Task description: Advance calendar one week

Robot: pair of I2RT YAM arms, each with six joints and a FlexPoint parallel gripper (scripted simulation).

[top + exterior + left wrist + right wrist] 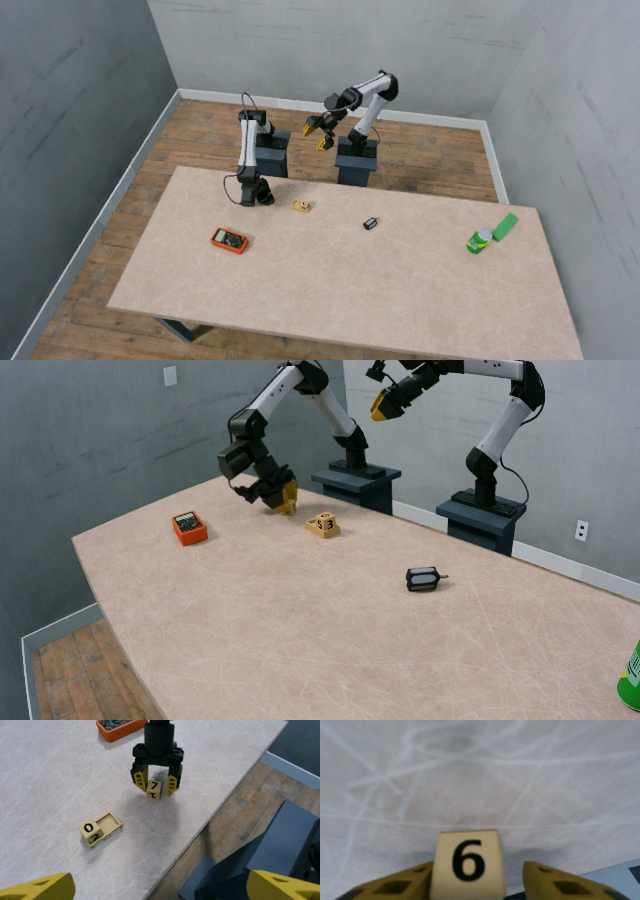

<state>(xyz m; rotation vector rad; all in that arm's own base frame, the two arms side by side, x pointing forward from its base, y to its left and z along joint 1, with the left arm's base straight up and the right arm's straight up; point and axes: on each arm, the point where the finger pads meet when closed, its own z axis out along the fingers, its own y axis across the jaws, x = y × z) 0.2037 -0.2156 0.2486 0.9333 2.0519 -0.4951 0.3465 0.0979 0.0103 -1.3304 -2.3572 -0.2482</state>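
The cube is 160 mm to the left of my right hand and 30 mm ahead of it. The rest, counted from my right hand: dark grey device 460 mm to the left, 80 mm ahead; green block 1060 mm to the left, 40 mm ahead, 10 mm below; calendar tray 150 mm to the left, 30 mm ahead, 10 mm below.
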